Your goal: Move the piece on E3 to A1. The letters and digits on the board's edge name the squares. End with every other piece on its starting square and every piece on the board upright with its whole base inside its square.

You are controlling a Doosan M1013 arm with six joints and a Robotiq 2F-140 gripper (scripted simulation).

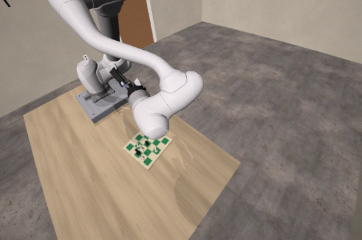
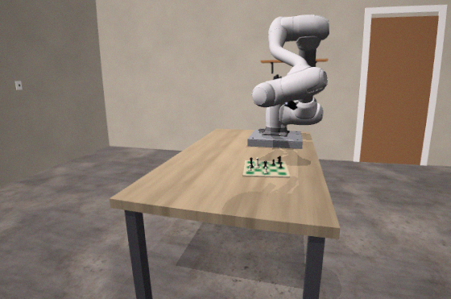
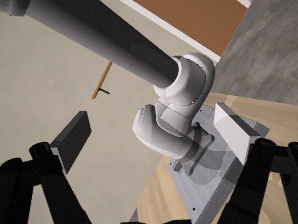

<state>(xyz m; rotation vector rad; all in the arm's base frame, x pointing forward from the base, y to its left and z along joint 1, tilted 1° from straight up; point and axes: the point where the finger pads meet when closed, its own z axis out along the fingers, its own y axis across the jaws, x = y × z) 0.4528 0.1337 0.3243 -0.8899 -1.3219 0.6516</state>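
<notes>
My gripper is now 350 mm above the tall white piece, 190 mm short of it and 130 mm to the left of it. From my hand the other things lie so: green-and-cream chessboard (380 mm below, 190 mm ahead, 90 mm to the right).
</notes>
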